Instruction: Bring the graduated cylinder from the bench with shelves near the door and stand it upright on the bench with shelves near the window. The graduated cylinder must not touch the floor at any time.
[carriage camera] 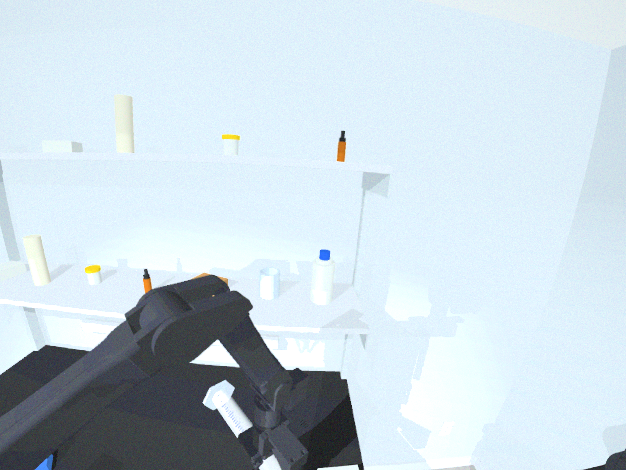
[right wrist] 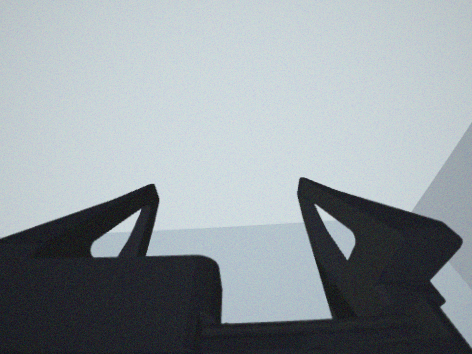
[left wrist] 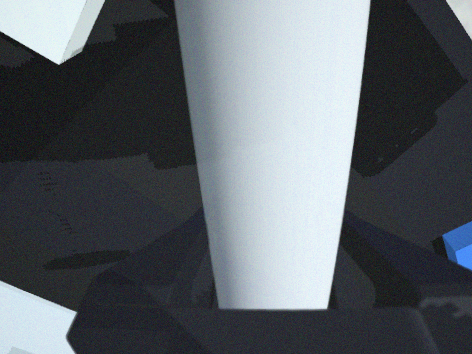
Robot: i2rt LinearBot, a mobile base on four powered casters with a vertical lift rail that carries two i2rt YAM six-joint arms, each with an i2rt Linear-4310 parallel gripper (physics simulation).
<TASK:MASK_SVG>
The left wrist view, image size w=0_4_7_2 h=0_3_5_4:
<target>my left gripper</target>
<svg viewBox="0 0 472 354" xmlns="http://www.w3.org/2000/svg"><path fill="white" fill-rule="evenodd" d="M66 334L66 340L75 354L468 354L472 349L472 270L377 227L344 208L329 295L330 309L213 309L215 280L207 225L202 206L183 224L95 276ZM342 247L373 283L375 288L373 308L368 307L349 270Z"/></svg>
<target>graduated cylinder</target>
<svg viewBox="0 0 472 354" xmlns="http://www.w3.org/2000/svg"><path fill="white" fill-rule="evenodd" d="M174 0L191 128L219 309L327 309L352 157L370 0Z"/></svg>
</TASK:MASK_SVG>
